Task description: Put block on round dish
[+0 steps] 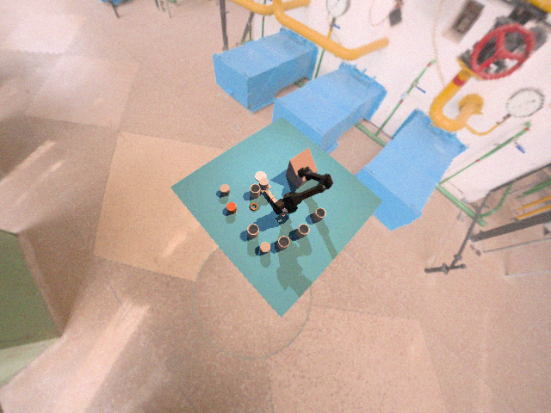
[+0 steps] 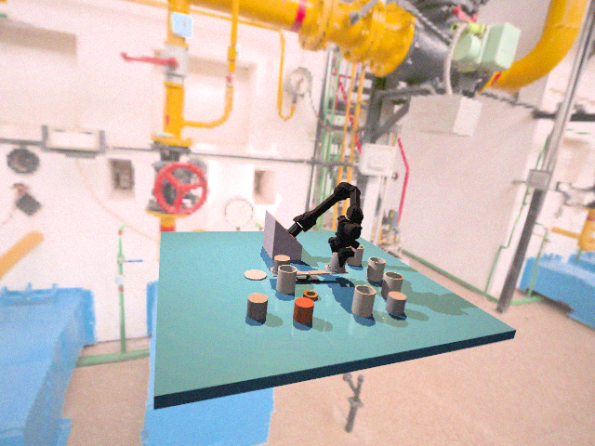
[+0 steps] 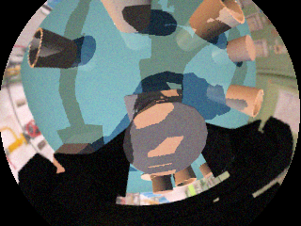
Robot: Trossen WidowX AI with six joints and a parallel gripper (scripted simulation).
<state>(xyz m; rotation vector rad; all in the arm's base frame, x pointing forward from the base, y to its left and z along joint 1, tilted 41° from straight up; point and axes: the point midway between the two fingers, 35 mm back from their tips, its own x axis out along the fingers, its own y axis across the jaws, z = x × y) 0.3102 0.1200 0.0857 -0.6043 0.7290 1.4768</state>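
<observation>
My gripper tip is now 13 cm to the left of the balance, 4 cm above it and 1 cm past it. From my gripper tip the other things lie so: flat round dish: 37 cm to the right, 8 cm below, 7 cm behind; orange ring: 18 cm to the right, 15 cm ahead, 8 cm below; block: 1 cm to the right, 1 cm below.
</observation>
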